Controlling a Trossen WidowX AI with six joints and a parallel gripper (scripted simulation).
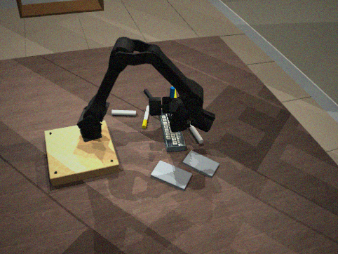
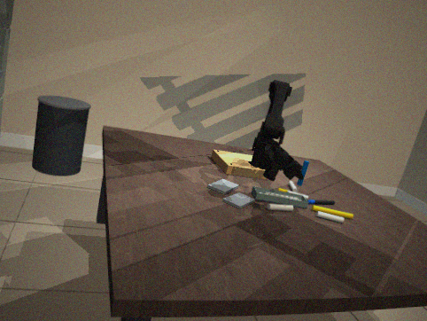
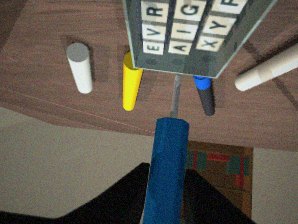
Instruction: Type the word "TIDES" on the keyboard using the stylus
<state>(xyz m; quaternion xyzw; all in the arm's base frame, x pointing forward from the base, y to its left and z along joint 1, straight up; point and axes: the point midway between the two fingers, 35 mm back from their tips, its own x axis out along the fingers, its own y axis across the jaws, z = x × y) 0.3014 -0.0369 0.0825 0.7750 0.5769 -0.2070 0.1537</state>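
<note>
Now: the blue-capped black pen 1 cm behind my gripper tip, 11 cm to the left of it and 9 cm below it. Round my gripper tip: blue stylus (1 cm below); grey stylus tip (5 cm below).
</note>
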